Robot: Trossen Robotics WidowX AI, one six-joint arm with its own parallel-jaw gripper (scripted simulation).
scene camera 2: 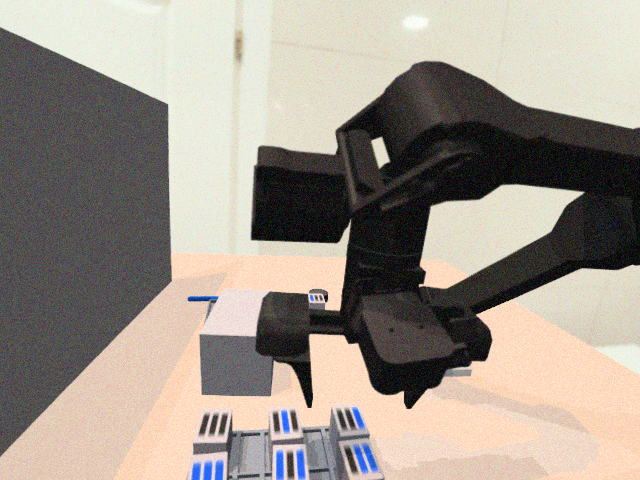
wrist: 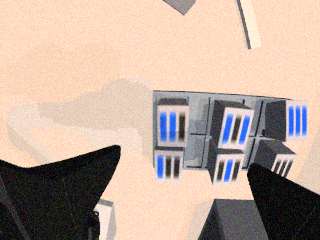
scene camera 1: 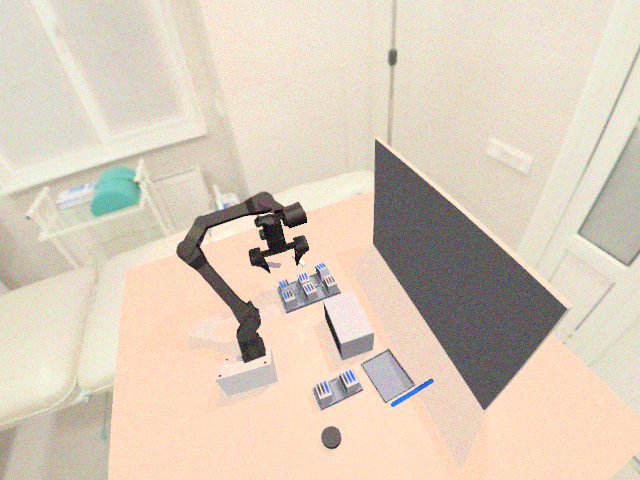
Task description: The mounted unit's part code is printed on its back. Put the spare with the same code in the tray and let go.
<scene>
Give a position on a dark panel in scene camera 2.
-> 92, 208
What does my gripper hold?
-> Nothing.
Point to a grey tray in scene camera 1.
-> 390, 378
</scene>
